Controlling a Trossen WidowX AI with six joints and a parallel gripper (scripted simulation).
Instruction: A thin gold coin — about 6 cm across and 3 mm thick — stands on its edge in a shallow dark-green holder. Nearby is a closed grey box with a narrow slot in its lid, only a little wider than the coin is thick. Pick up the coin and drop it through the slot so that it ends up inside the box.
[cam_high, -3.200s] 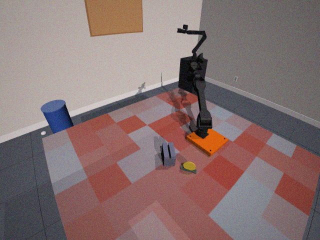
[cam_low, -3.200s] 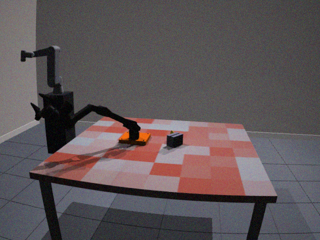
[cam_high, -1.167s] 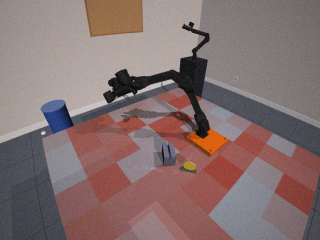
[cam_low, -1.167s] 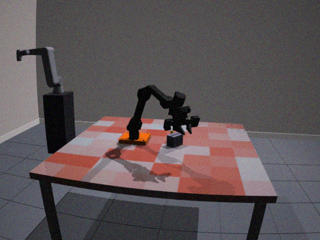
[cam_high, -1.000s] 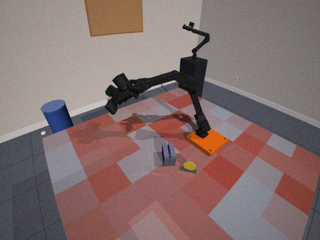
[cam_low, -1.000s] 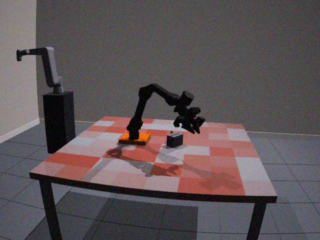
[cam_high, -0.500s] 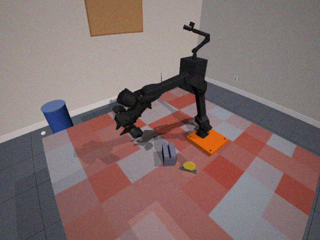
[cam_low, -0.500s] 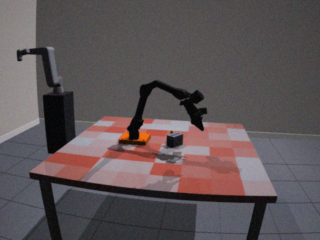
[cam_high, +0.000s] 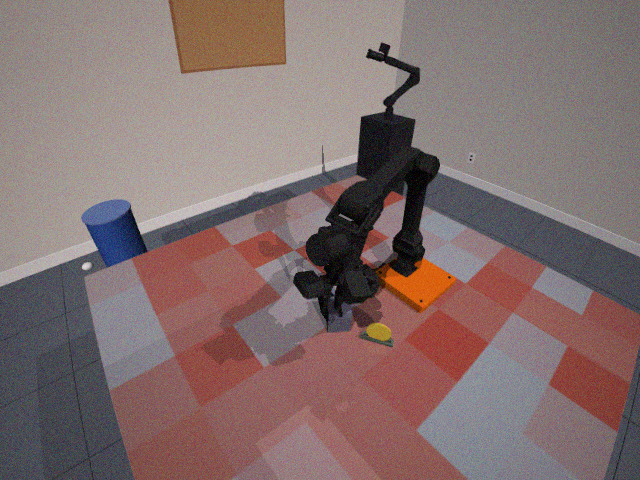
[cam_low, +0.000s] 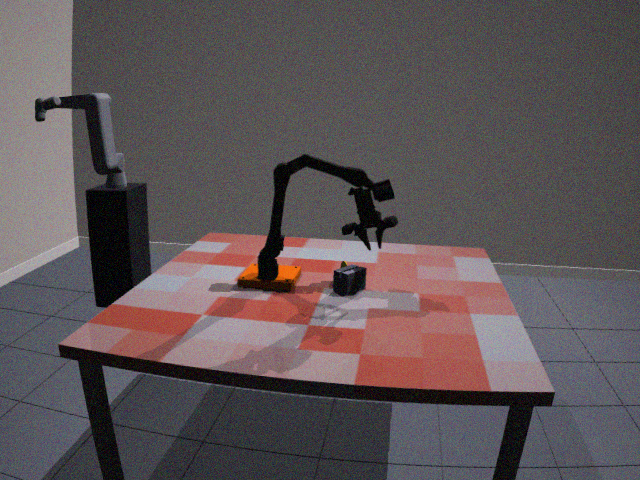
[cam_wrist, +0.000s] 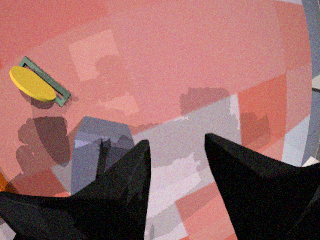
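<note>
The gold coin is 11 cm behind my gripper tip, 8 cm to the left of it and 10 cm below it.
</note>
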